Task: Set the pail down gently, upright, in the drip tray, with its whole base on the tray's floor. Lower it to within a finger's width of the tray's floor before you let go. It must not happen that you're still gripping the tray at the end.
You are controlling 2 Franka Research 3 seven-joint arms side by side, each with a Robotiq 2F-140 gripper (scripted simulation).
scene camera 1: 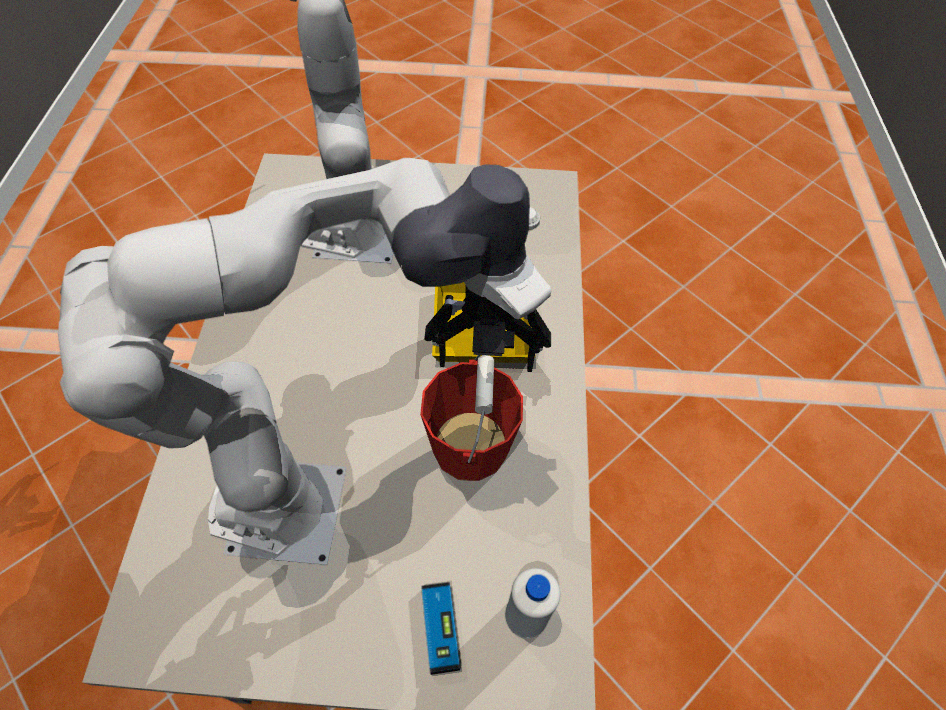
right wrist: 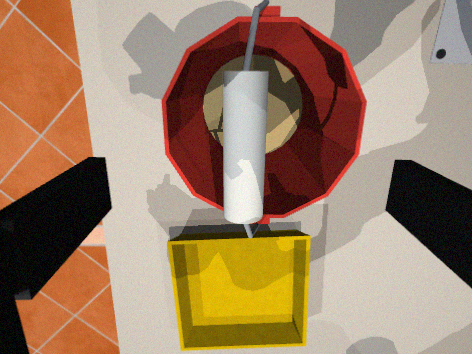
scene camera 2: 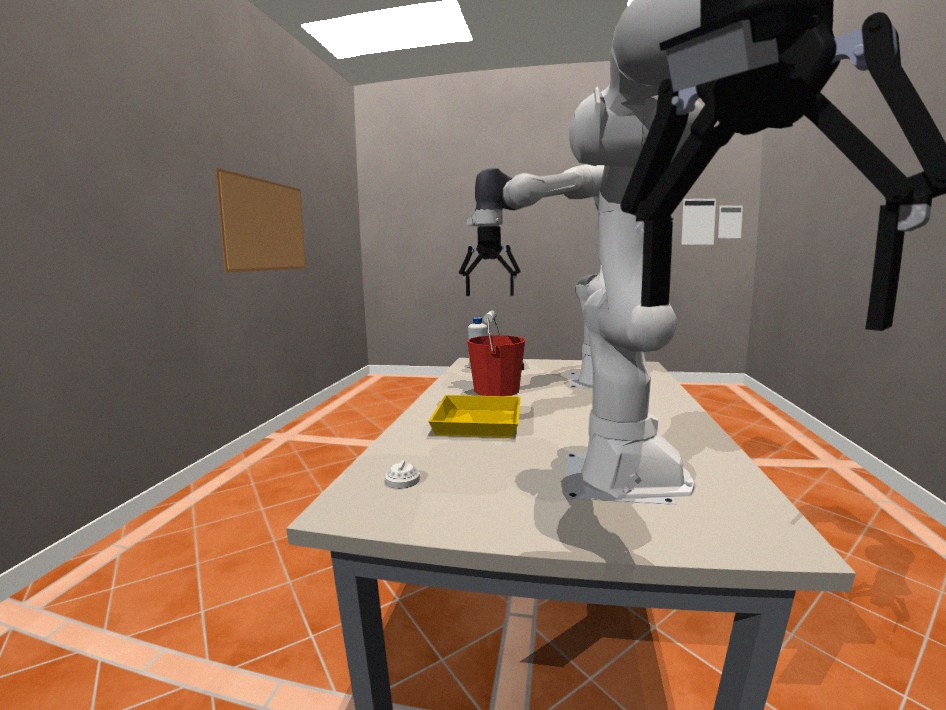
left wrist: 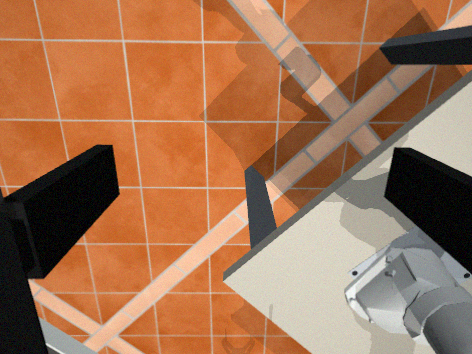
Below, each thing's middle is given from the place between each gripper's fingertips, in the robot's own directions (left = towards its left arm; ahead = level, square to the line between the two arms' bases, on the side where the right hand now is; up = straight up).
Now: right hand (scene camera 1: 486,362) 10 mm past the red pail (scene camera 1: 448,413) and 180 mm above it. From my right hand the other things lie so: white dial timer (scene camera 2: 401,475): 60 mm ahead, 670 mm to the left, 320 mm below; then yellow drip tray (scene camera 2: 457,415): 20 mm behind, 310 mm to the left, 320 mm below.
The white dial timer lies 450 mm ahead of my left hand (scene camera 2: 749,314), 460 mm to the right of it and 400 mm below it. The rest, counted from my left hand: red pail (380 mm ahead, 1140 mm to the right, 260 mm below); then yellow drip tray (370 mm ahead, 820 mm to the right, 400 mm below).
